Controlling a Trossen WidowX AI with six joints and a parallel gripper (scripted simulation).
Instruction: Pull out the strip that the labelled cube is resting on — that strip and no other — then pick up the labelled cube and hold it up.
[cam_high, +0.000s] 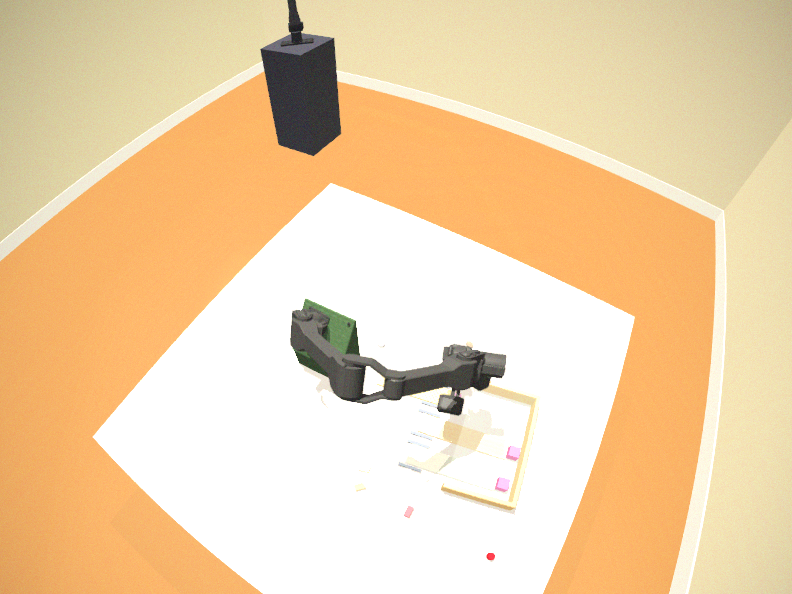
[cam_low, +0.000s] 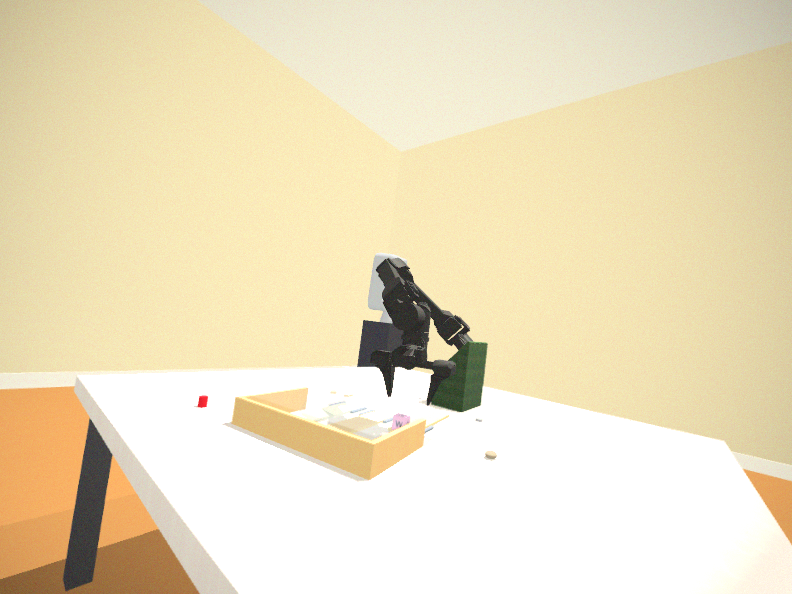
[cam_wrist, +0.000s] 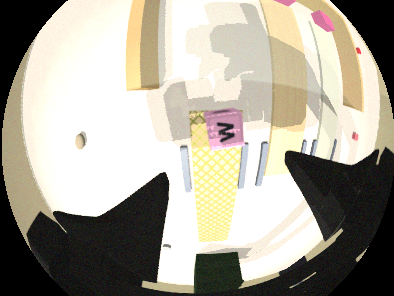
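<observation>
My gripper tip is now 9 cm past the hatched strip, 6 cm above it and 1 cm to the left of it. Also, from my gripper tip: red marker: 34 cm to the right, 29 cm ahead, 5 cm below.
</observation>
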